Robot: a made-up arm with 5 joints. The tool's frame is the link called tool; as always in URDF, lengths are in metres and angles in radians. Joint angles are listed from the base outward. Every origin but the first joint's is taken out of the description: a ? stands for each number. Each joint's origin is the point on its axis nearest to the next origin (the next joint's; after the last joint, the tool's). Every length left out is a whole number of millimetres.
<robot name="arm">
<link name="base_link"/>
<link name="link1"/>
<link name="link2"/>
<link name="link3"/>
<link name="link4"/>
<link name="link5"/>
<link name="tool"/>
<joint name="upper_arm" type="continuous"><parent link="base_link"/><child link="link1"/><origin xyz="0.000 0.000 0.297"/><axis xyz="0 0 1"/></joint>
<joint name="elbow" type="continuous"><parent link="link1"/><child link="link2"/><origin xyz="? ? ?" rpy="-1.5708 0.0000 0.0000"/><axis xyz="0 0 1"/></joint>
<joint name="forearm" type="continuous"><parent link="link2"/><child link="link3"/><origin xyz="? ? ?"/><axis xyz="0 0 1"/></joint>
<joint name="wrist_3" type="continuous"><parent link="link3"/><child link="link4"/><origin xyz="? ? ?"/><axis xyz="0 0 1"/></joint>
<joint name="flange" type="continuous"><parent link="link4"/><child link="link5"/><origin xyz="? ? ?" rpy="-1.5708 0.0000 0.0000"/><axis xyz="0 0 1"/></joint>
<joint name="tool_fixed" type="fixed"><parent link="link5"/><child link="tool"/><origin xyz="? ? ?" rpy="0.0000 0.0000 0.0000"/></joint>
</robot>
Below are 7 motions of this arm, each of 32 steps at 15 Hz.
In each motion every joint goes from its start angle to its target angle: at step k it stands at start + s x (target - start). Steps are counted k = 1, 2, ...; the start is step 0. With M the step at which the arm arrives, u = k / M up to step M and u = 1 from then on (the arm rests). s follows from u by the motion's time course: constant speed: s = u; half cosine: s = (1 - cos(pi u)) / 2; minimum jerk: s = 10 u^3 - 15 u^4 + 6 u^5.
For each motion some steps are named. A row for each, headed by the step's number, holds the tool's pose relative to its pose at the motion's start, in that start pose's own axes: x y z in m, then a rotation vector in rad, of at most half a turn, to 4 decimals.
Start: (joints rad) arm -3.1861 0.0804 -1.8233 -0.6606 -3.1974
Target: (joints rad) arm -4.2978 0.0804 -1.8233 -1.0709 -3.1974
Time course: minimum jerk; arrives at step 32
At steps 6, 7, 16, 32:
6: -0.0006 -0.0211 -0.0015 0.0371 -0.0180 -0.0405
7: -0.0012 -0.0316 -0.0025 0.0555 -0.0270 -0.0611
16: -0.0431 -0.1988 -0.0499 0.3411 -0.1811 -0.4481
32: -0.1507 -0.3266 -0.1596 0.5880 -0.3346 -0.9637

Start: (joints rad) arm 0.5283 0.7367 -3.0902 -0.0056 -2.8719
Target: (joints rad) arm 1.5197 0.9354 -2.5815 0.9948 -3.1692
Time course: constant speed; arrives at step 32
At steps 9, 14, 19, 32:
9: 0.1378 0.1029 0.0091 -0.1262 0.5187 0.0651
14: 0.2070 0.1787 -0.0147 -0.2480 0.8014 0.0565
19: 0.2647 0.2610 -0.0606 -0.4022 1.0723 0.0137
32: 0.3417 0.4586 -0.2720 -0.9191 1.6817 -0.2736

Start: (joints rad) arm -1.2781 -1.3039 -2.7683 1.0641 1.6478
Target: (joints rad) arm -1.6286 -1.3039 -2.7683 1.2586 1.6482
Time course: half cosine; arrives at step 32
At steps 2, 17, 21, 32:
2: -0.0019 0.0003 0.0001 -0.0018 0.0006 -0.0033
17: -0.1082 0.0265 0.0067 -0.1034 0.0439 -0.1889
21: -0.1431 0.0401 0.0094 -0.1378 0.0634 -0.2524
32: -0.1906 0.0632 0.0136 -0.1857 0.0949 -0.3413

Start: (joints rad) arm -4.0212 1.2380 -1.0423 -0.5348 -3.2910
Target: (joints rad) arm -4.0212 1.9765 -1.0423 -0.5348 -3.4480
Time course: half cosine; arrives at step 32
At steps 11, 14, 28, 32:
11: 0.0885 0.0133 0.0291 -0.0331 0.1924 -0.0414
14: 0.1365 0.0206 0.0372 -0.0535 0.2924 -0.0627
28: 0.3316 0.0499 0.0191 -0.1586 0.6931 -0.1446
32: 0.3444 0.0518 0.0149 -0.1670 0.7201 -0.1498

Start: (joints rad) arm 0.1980 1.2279 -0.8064 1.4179 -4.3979
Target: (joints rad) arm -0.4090 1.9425 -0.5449 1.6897 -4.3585
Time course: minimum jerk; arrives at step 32
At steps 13, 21, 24, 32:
13: -0.0058 -0.0133 0.1067 -0.4438 -0.0407 -0.0788
21: -0.0450 0.0398 0.2227 -1.0117 -0.0307 -0.3059
24: -0.0575 0.0654 0.2442 -1.1552 -0.0110 -0.3908
32: -0.0674 0.0896 0.2584 -1.2716 0.0124 -0.4700

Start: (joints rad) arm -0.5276 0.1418 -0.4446 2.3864 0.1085
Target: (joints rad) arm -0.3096 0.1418 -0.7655 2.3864 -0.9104
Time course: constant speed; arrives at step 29
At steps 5, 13, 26, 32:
5: -0.0136 -0.0055 -0.0121 -0.0321 0.0561 -0.1581
13: -0.0366 -0.0167 -0.0293 -0.1058 0.1331 -0.4139
26: -0.0766 -0.0409 -0.0509 -0.2778 0.2133 -0.8337
32: -0.0861 -0.0474 -0.0547 -0.3257 0.2221 -0.9307

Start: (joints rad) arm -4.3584 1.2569 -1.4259 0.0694 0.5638
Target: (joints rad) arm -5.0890 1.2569 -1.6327 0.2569 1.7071
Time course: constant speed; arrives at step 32
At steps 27, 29, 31, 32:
27: 0.1239 0.2589 -0.0321 -0.0214 0.0714 1.5771
29: 0.1263 0.2816 -0.0356 -0.0208 0.0790 1.6938
31: 0.1275 0.3045 -0.0392 -0.0198 0.0868 1.8105
32: 0.1277 0.3160 -0.0411 -0.0192 0.0909 1.8688

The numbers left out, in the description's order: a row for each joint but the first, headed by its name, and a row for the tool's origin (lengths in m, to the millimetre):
elbow: 0.000 0.000 0.000
forearm: 0.046 -0.246 0.000
wrist_3: 0.076 0.335 0.000
flange: 0.053 0.068 0.000
tool: 0.000 0.000 0.000

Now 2 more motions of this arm.
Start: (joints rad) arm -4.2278 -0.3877 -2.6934 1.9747 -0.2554
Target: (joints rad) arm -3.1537 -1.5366 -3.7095 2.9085 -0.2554
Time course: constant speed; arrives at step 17
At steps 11, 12, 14, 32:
11: -0.5664 0.1827 -0.1537 0.4955 0.9186 -0.0471
12: -0.6164 0.2028 -0.1185 0.5472 0.9966 -0.0233
14: -0.7043 0.2300 -0.0306 0.6521 1.1466 0.0392
32: -0.8003 0.2288 0.1262 0.8104 1.3532 0.1716

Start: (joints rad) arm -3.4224 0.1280 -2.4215 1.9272 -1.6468
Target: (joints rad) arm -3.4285 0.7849 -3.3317 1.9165 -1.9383
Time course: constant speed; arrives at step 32
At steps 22, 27, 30, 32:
22: -0.0050 0.0434 0.0305 -0.1787 -0.0337 -0.1961
27: -0.0056 0.0459 0.0418 -0.2184 -0.0465 -0.2404
30: -0.0059 0.0460 0.0492 -0.2421 -0.0550 -0.2668
32: -0.0060 0.0455 0.0543 -0.2578 -0.0611 -0.2844

